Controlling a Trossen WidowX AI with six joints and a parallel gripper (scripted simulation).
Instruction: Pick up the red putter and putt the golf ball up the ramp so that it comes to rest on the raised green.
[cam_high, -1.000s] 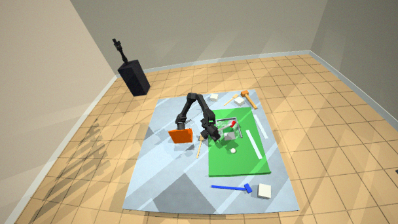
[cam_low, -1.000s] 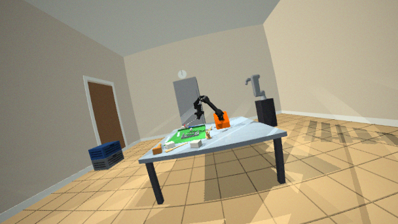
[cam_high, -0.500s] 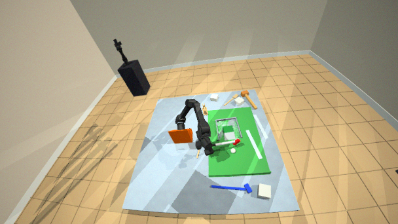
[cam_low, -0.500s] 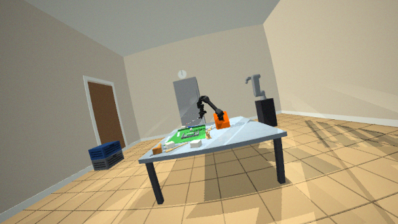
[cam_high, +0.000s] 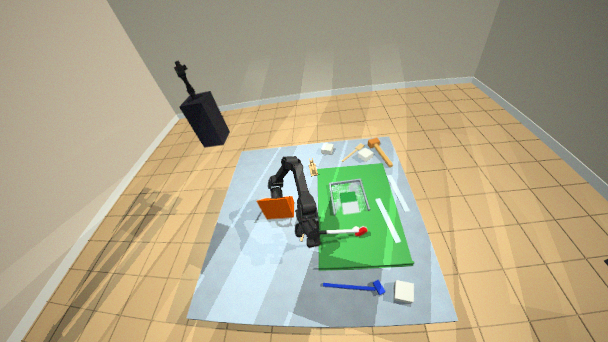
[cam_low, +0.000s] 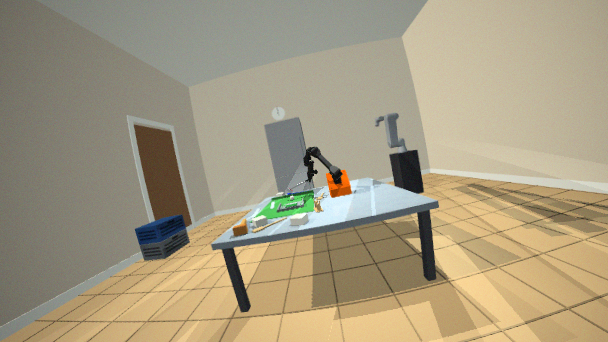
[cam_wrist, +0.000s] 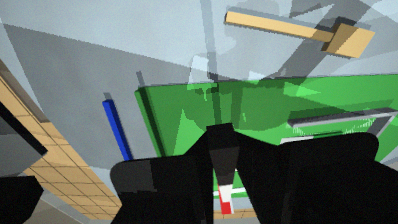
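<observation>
My gripper tip is 110 mm short of the red putter, 20 mm to the right of it and 10 mm above it. Also, from my gripper tip: blue putter: 160 mm ahead, 220 mm to the right, 120 mm below; then green mat: 230 mm ahead, 230 mm to the left, 130 mm below.
</observation>
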